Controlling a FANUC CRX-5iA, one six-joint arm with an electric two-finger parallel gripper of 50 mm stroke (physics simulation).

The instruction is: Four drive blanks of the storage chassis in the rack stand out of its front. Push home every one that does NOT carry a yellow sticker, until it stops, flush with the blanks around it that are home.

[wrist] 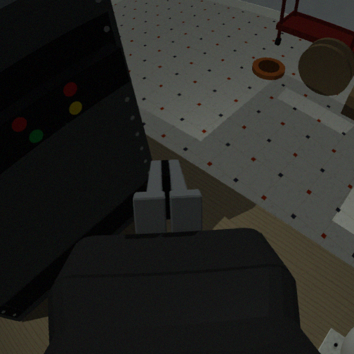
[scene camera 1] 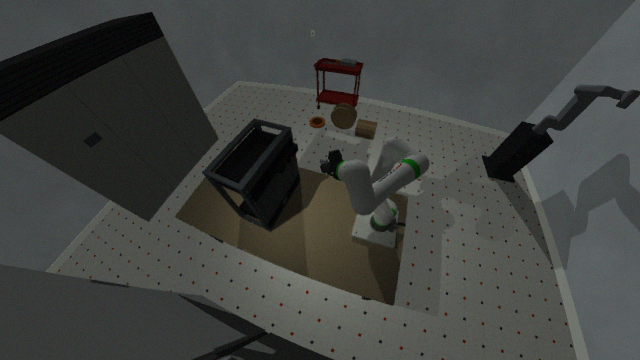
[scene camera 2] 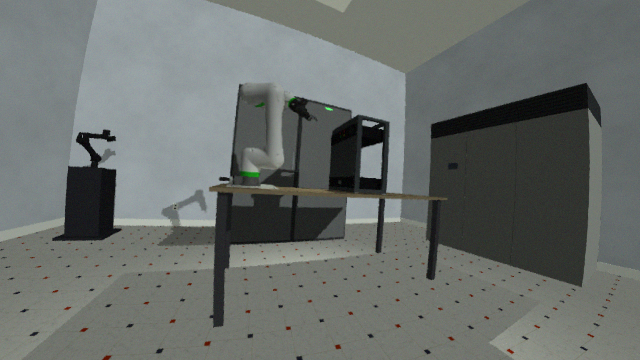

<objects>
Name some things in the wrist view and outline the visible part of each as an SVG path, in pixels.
My gripper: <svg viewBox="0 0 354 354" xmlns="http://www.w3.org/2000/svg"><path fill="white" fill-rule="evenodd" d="M47 294L49 344L44 354L320 354L300 328L296 281L286 265L284 265L268 241L265 240L262 233L254 228L202 230L202 195L198 189L186 188L178 159L152 160L150 162L147 189L143 192L134 192L132 199L136 234L91 235L83 237L74 244L72 251ZM167 218L170 219L171 232L166 232Z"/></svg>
A rack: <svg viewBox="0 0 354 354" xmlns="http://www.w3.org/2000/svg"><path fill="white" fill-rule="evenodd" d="M110 0L0 0L0 317L20 322L22 318L48 297L48 291L51 289L74 244L83 237L91 235L118 235L122 232L124 228L134 221L132 202L134 192L143 192L147 189L147 179L152 157L140 118L136 96L133 91Z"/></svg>
</objects>
